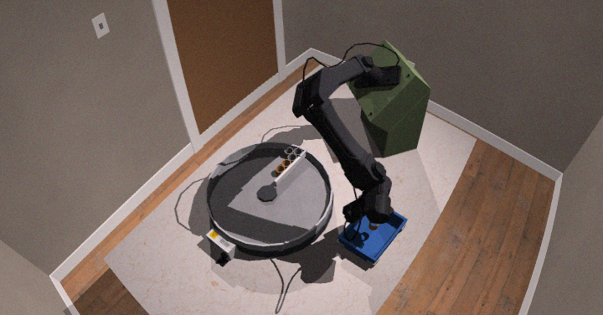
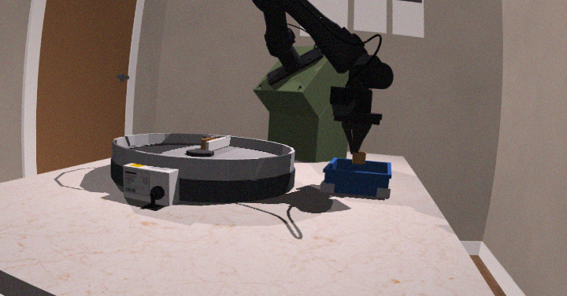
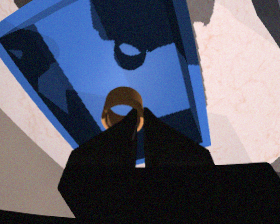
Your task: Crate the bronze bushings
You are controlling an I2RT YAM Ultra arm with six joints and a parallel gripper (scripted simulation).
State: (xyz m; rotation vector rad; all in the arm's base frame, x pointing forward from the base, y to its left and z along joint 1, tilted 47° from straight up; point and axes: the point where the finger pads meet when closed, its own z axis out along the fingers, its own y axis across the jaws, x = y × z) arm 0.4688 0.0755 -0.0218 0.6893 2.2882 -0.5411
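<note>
The blue crate is 1 cm ahead of my hand, 1 cm to the left of it and 6 cm below it. Also, from my hand: grey turntable: 3 cm behind, 35 cm to the right, 3 cm below.
</note>
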